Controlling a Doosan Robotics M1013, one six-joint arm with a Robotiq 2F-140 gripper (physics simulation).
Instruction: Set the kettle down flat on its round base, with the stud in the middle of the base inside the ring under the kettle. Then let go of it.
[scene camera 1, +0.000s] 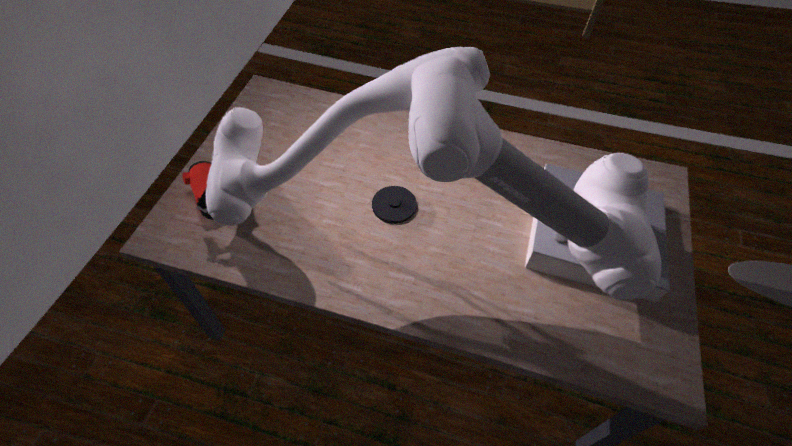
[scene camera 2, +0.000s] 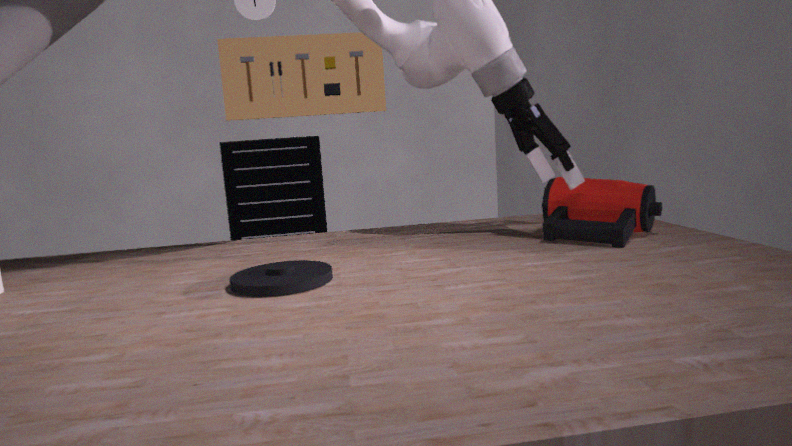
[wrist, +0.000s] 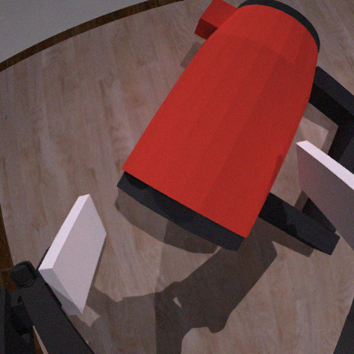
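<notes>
The red kettle (scene camera 1: 202, 176) (scene camera 2: 604, 202) (wrist: 225, 125) lies on its side at the table's far end from the arm's mount. Its black handle (scene camera 2: 590, 229) (wrist: 299, 224) rests low at one side, and its wide black-rimmed bottom end faces the gripper's side; the ring under it is hidden. My gripper (scene camera 2: 560, 180) (wrist: 197, 190) is open and tilted, with its white fingertips close above the kettle's bottom end and nothing between them. In scene camera 1 the arm hides the fingers. The round black base (scene camera 1: 387, 214) (scene camera 2: 302, 282) lies flat mid-table, its stud (scene camera 1: 395, 203) (scene camera 2: 275, 272) upward.
The wooden table (scene camera 1: 343, 265) (scene camera 2: 443, 343) carries the arm's mounting block (scene camera 1: 554, 252) at the opposite end. The kettle lies near the table's edge, close to a grey wall (scene camera 1: 110, 110). A tool board (scene camera 2: 302, 47) hangs on the wall behind.
</notes>
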